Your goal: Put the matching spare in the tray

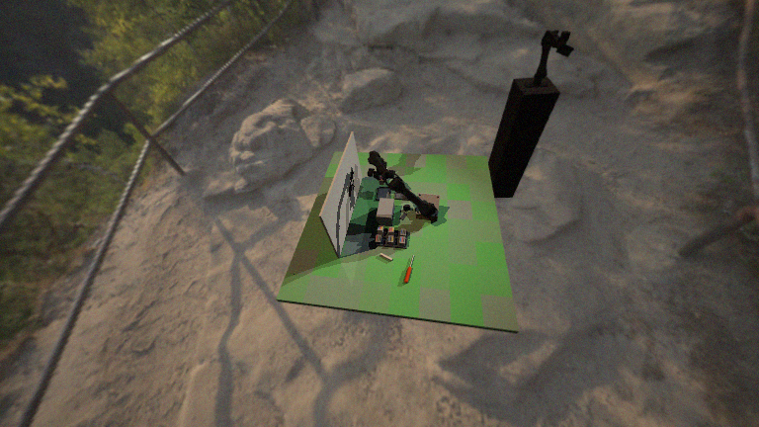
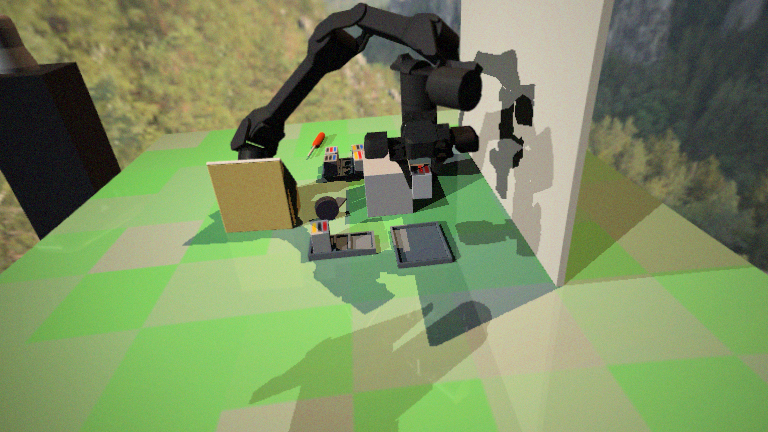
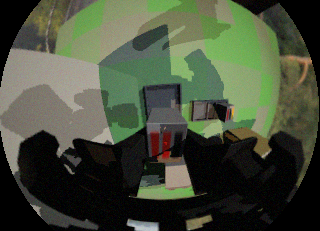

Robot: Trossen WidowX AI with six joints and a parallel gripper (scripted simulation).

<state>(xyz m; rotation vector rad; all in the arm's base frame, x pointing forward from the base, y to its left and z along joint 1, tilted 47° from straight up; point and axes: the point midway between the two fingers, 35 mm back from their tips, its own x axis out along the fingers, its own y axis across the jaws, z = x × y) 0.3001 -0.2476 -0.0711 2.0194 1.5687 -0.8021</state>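
The dark grey tray is 10 mm behind my gripper tip, 10 mm to the left of it and 120 mm below it. Also, from my gripper tip: dark round object: 170 mm behind, 160 mm to the left, 100 mm below; then grey-white box: 30 mm behind, 220 mm to the left, 80 mm below; then rack: 150 mm behind, 40 mm to the left, 120 mm below.
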